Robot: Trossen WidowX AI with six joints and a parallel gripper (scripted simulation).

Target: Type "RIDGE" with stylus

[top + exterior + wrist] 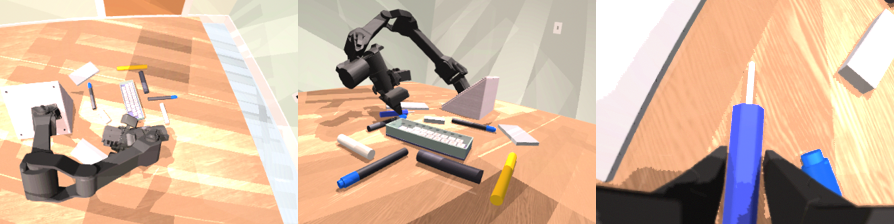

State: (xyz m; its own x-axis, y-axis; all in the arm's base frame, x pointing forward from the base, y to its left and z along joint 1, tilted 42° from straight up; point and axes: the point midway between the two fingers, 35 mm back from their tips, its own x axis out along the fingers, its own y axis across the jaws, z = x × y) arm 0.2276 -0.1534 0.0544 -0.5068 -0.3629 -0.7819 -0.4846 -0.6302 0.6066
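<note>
Right now the dark cylinder is 18 cm ahead of my gripper tip and 25 cm to the left of it. From my gripper tip the other things lie so: white cylinder (23 cm ahead, 7 cm to the left); then blue stylus (1 cm behind, 1 cm to the left); then stylus tip (4 cm behind, 2 cm to the left).
</note>
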